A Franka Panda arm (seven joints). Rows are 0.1 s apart.
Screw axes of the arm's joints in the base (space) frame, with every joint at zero. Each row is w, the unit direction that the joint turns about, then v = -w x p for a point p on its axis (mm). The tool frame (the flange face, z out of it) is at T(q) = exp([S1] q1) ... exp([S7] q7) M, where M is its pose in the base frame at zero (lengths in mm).
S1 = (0, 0, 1, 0, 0, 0)
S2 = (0, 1, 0, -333, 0, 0)
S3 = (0, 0, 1, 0, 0, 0)
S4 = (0, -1, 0, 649, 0, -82.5)
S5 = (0, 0, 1, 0, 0, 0)
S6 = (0, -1, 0, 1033, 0, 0)
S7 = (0, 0, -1, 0, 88, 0)
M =
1 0 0 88
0 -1 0 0
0 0 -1 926
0 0 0 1
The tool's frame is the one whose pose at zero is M.
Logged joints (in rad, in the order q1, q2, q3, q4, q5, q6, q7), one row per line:
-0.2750 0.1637 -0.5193 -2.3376 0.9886 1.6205 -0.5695
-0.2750 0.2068 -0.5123 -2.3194 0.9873 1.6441 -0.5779
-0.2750 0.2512 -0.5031 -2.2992 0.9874 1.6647 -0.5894
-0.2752 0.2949 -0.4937 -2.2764 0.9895 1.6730 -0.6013
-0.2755 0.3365 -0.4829 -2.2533 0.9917 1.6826 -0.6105
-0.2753 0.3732 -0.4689 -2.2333 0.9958 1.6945 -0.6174
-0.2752 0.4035 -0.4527 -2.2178 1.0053 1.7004 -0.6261
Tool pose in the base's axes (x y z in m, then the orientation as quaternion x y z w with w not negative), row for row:
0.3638 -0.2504 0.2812 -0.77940 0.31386 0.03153 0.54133
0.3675 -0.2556 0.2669 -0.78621 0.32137 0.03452 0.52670
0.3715 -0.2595 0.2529 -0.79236 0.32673 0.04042 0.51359
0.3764 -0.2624 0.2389 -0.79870 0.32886 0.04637 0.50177
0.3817 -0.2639 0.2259 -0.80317 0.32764 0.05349 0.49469
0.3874 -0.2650 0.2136 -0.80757 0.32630 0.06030 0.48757
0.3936 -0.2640 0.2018 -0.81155 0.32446 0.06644 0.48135
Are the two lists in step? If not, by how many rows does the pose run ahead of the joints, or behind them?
The pose runs 1 row behind the joints: the pose in row i belongs to the joints in row i - 1.
